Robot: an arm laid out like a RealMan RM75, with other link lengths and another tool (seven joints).
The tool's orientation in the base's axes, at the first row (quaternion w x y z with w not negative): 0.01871 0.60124 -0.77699 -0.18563
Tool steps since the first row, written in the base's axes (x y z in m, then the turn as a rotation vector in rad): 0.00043 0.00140 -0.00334 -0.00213 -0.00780 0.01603; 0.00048 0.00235 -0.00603 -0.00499 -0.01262 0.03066; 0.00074 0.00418 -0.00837 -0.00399 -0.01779 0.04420; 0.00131 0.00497 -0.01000 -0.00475 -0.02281 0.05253; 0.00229 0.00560 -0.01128 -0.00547 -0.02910 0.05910; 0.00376 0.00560 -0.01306 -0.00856 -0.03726 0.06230; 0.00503 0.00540 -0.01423 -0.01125 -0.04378 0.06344; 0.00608 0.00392 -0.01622 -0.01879 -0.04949 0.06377; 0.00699 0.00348 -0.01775 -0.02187 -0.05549 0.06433; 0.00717 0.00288 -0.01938 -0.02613 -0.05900 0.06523; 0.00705 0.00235 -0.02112 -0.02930 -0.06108 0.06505; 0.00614 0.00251 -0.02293 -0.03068 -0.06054 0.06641; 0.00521 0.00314 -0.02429 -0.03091 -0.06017 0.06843
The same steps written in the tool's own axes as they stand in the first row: -0.00079 -0.00115 0.00337 0.00482 0.00534 -0.01645; -0.00117 -0.00183 0.00611 0.00731 0.01154 -0.03062; -0.00251 -0.00242 0.00871 0.00927 0.01374 -0.04485; -0.00310 -0.00329 0.01030 0.01258 0.01599 -0.05374; -0.00371 -0.00447 0.01141 0.01743 0.01739 -0.06135; -0.00377 -0.00638 0.01269 0.02534 0.01956 -0.06571; -0.00371 -0.00797 0.01341 0.03200 0.02105 -0.06783; -0.00222 -0.00987 0.01460 0.03939 0.02696 -0.06775; -0.00176 -0.01128 0.01568 0.04578 0.02874 -0.06909; -0.00093 -0.01208 0.01699 0.05009 0.03224 -0.06979; -0.00006 -0.01262 0.01850 0.05296 0.03469 -0.06937; 0.00039 -0.01230 0.02045 0.05257 0.03650 -0.07015; 0.00032 -0.01173 0.02212 0.05189 0.03742 -0.07187
